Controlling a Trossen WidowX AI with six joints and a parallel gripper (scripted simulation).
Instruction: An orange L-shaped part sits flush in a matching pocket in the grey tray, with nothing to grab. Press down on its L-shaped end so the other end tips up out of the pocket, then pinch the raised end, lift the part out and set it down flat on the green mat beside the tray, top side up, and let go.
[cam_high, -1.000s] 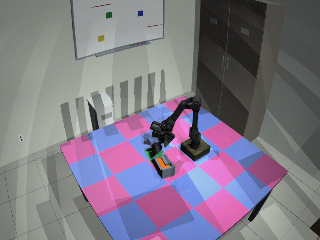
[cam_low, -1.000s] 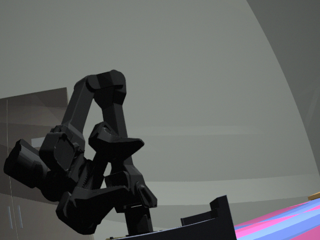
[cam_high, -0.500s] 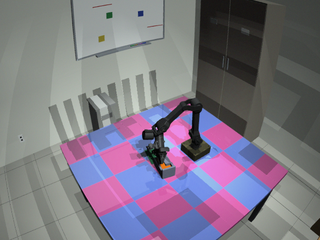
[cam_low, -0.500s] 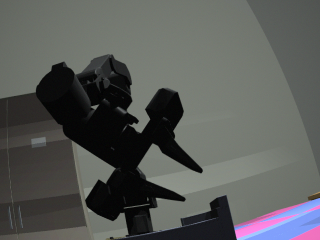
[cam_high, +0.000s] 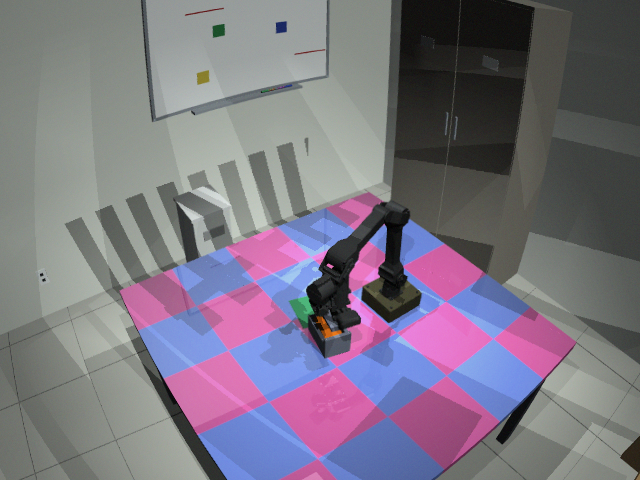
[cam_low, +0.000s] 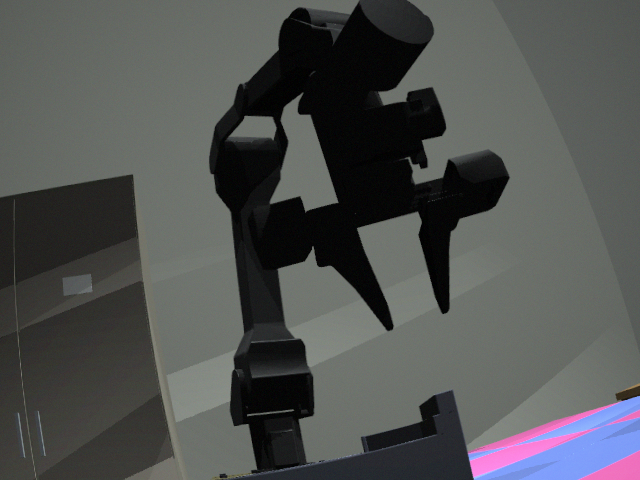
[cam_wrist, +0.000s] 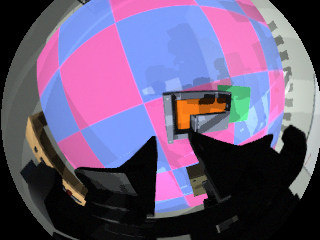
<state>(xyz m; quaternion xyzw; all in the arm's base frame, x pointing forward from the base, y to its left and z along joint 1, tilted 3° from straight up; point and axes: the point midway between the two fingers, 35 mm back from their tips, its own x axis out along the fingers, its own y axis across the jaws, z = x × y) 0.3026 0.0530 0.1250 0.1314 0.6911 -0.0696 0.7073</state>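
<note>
Now: gripper tip 10 cm above the orange L-shaped part, 6 cm to the left of it and 2 cm past it. The rest, counted from my gripper tip: green mat 22 cm to the right, 16 cm below, 7 cm behind.
</note>
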